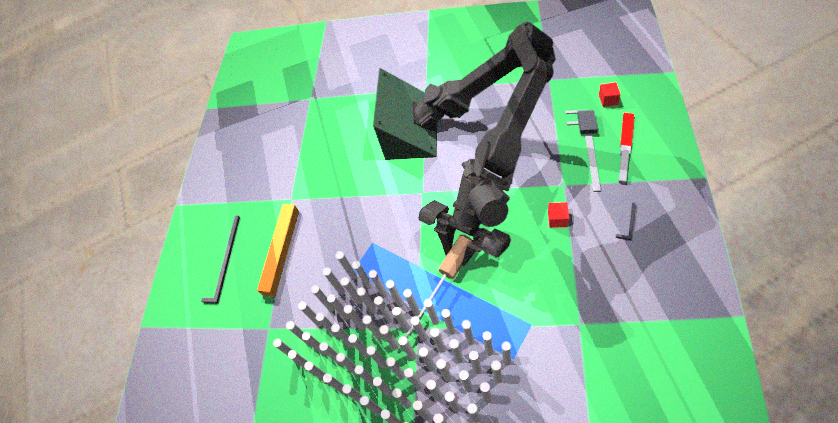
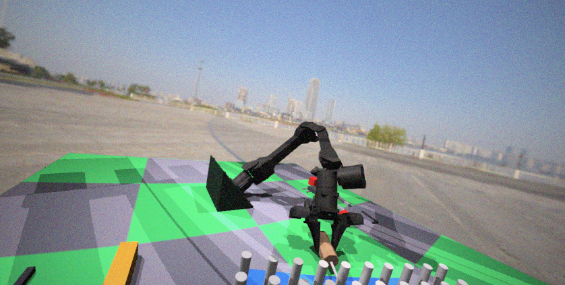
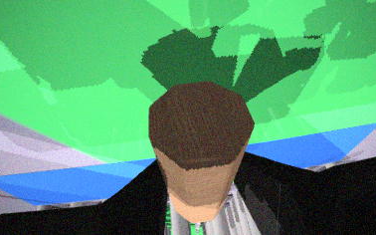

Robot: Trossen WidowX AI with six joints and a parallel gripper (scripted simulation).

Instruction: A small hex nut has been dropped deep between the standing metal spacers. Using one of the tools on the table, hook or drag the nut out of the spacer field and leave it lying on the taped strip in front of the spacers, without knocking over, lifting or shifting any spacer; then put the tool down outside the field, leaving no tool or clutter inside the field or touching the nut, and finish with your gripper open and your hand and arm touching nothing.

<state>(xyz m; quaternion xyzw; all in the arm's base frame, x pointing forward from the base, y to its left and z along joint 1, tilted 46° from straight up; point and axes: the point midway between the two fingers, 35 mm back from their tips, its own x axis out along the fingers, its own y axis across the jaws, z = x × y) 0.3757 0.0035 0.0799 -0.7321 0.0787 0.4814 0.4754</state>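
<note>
Right now the blue taped strip is 7 cm ahead of my gripper tip, 5 cm to the right of it and 3 cm below it. The rest, counted from my gripper tip: red-handled tool 24 cm behind, 42 cm to the left, 2 cm below; orange bar 8 cm behind, 40 cm to the right, 1 cm below; wooden-handled wire tool 8 cm ahead, 6 cm to the right.
</note>
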